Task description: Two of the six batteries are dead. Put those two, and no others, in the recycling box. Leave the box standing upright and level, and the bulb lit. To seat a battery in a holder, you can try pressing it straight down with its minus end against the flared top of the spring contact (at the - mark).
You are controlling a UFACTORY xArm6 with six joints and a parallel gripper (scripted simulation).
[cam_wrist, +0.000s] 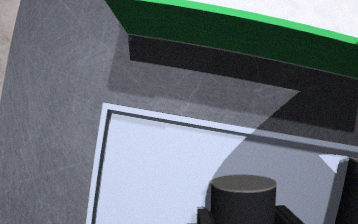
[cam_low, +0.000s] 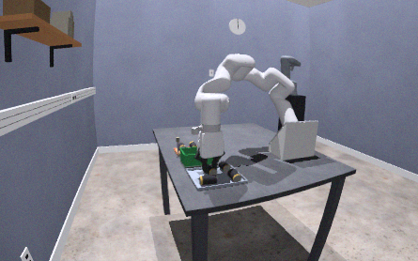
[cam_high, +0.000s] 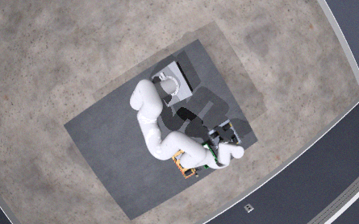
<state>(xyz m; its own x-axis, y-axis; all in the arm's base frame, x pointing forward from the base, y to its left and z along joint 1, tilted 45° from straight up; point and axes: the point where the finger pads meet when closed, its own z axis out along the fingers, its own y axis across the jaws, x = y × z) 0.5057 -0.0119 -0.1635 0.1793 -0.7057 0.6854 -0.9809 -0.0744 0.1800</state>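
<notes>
My gripper is now 3 cm to the right of the grey tray, 3 cm above it and 1 cm past it. Round my hand: green recycling box 15 cm to the right, 2 cm below, 1 cm ahead.
</notes>
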